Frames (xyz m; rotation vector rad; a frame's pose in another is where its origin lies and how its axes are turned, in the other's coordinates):
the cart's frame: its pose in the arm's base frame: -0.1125 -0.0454 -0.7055 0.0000 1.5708 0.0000
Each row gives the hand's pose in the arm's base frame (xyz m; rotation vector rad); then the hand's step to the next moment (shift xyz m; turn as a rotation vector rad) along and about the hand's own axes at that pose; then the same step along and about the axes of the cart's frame.
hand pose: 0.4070 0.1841 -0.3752 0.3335 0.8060 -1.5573
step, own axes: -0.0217 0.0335 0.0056 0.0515 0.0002 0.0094
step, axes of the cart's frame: -0.0080 0.0137 0.0370 0.0263 -0.0448 -0.0063
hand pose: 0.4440 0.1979 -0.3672 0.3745 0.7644 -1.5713
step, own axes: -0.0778 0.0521 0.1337 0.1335 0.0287 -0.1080
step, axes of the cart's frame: -0.1336 -0.0297 0.0889 0.1711 -0.0285 -0.0147
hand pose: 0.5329 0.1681 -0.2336 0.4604 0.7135 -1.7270
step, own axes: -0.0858 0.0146 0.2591 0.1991 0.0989 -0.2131
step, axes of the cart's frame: -0.2426 -0.1146 0.0524 0.3061 -0.0165 0.0289
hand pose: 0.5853 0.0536 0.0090 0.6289 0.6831 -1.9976
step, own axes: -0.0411 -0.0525 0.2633 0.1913 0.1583 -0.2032
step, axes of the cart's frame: -0.2275 -0.1312 -0.0694 0.3068 -0.0446 0.0827
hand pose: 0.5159 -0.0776 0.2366 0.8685 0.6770 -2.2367
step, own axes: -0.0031 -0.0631 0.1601 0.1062 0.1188 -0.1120
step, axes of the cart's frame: -0.1206 -0.0607 -0.1068 0.1768 -0.0458 0.0676
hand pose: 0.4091 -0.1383 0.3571 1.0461 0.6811 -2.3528
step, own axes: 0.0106 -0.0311 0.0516 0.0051 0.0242 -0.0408
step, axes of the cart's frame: -0.0297 -0.0099 -0.0526 0.0338 0.0052 0.0333
